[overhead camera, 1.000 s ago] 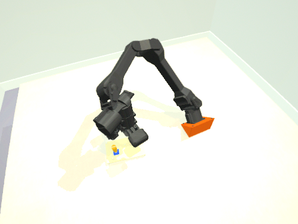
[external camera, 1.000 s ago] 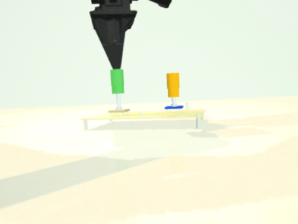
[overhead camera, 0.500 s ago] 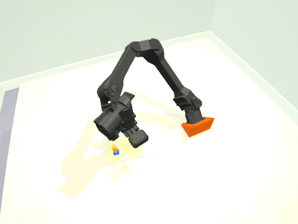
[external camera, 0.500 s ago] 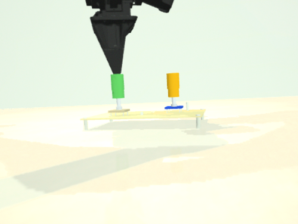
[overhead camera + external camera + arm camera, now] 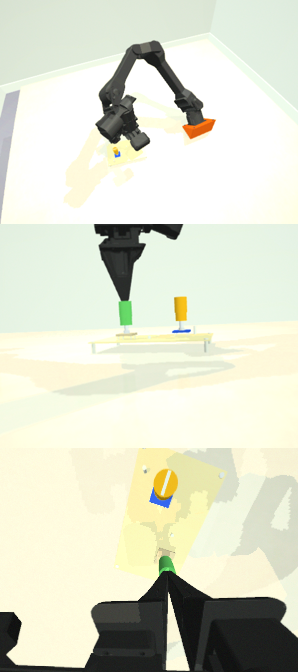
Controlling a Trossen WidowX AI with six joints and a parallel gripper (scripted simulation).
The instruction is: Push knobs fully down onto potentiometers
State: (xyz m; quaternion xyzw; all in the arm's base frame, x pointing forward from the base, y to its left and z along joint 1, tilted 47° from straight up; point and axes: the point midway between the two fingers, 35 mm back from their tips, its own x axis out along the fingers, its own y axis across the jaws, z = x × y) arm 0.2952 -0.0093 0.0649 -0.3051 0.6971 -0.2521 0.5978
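Right now my gripper tip is 2 cm above the green knob. Also, from my gripper tip: orange knob: 8 cm ahead, 1 cm to the left, 1 cm below.
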